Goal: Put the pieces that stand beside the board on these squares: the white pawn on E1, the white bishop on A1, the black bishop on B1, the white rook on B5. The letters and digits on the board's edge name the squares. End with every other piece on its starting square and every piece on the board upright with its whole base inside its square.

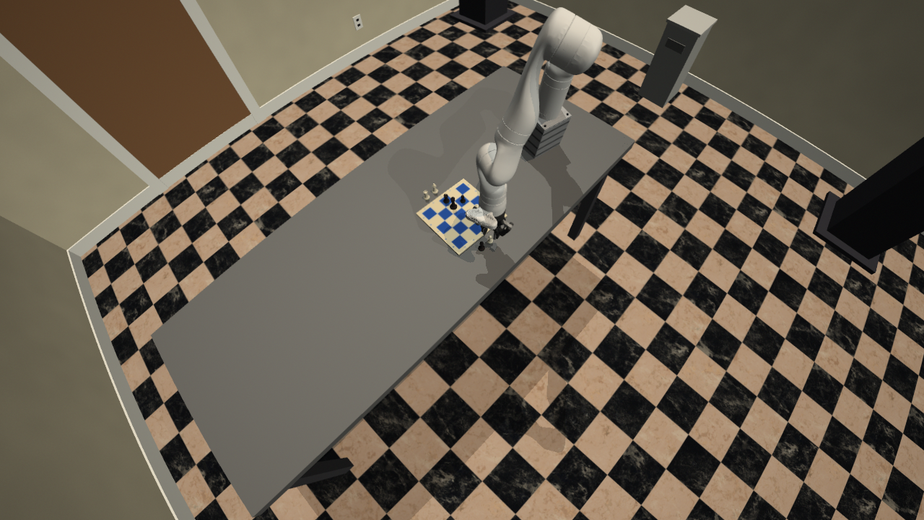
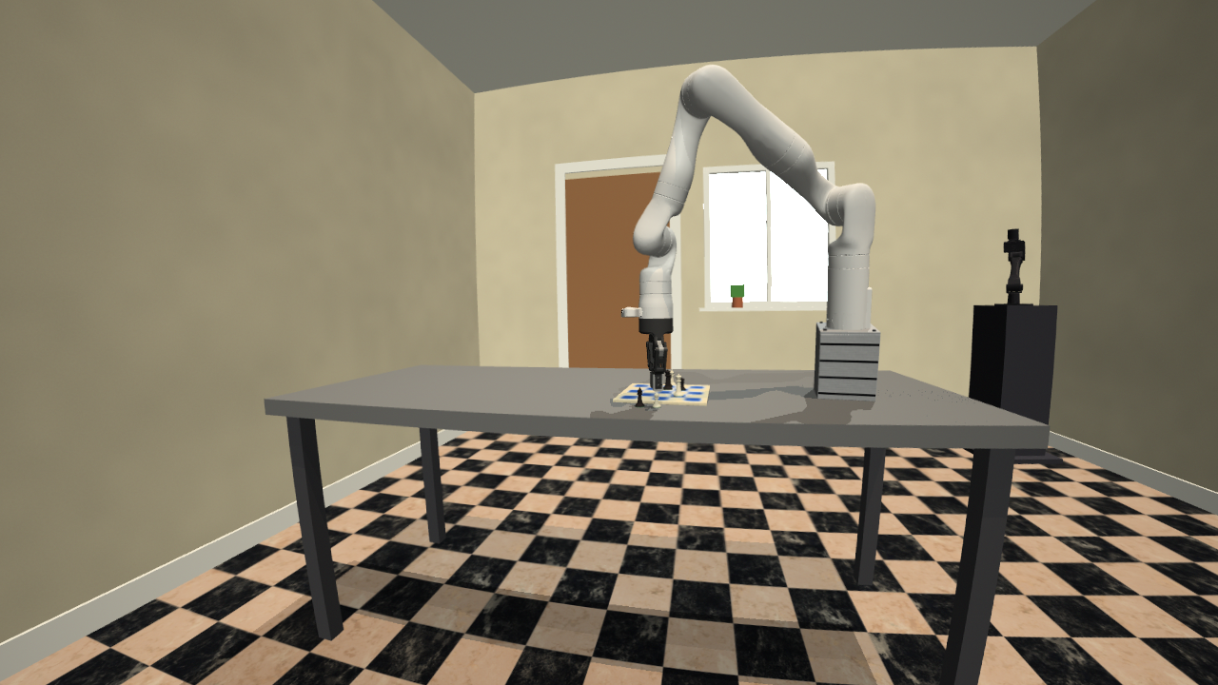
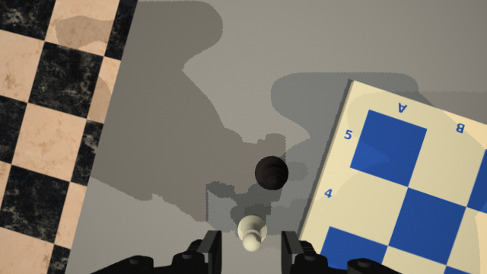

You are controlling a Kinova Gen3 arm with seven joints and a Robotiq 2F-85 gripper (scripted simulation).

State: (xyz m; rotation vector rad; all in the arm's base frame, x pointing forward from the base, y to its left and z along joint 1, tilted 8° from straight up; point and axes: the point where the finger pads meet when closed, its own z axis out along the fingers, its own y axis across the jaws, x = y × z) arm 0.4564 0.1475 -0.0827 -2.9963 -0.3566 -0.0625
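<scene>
The white pawn is 4 cm below my hand. The rest, counted from my hand: chessboard: 1 cm behind, 14 cm to the right, 5 cm below; tall white piece: 5 cm behind, 10 cm to the right, 3 cm below; black bishop: 4 cm ahead, 4 cm below.
</scene>
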